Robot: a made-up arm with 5 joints.
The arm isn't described. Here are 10 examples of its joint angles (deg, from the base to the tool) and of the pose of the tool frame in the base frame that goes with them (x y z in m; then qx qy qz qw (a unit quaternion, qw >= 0)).
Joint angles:
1: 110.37 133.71 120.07 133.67 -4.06
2: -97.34 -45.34 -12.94 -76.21 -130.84
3: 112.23 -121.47 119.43 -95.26 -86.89
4: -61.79 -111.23 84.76 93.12 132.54
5: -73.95 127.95 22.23 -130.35 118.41
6: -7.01 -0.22 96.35 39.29 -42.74
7: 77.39 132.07 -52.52 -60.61 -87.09
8: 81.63 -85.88 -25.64 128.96 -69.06
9: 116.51 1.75 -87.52 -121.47 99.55
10: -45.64 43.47 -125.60 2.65 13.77
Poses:
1: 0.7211 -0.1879 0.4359 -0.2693 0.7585 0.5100 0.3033
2: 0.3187 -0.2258 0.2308 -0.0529 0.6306 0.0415 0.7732
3: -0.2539 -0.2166 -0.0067 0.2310 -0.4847 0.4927 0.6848
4: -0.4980 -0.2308 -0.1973 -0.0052 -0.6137 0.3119 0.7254
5: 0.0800 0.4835 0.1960 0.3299 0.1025 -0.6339 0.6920
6: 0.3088 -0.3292 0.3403 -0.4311 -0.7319 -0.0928 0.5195
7: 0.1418 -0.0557 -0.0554 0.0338 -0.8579 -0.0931 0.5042
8: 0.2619 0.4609 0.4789 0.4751 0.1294 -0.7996 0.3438
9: 0.2297 -0.1256 -0.0995 -0.6575 -0.6966 -0.1345 0.2537
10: 0.4152 -0.2086 0.0050 0.0672 0.9563 0.2753 0.0713
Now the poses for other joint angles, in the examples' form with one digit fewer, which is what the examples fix.
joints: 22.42 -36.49 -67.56 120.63 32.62
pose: 0.590 -0.255 0.203 0.274 0.504 0.681 0.455
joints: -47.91 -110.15 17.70 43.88 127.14
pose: -0.062 -0.487 -0.026 0.393 -0.537 0.658 0.353
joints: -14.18 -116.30 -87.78 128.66 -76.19
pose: 0.369 -0.350 0.213 -0.407 -0.695 0.540 0.245
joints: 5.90 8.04 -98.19 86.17 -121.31
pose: 0.116 -0.380 0.123 -0.150 -0.034 0.713 0.684
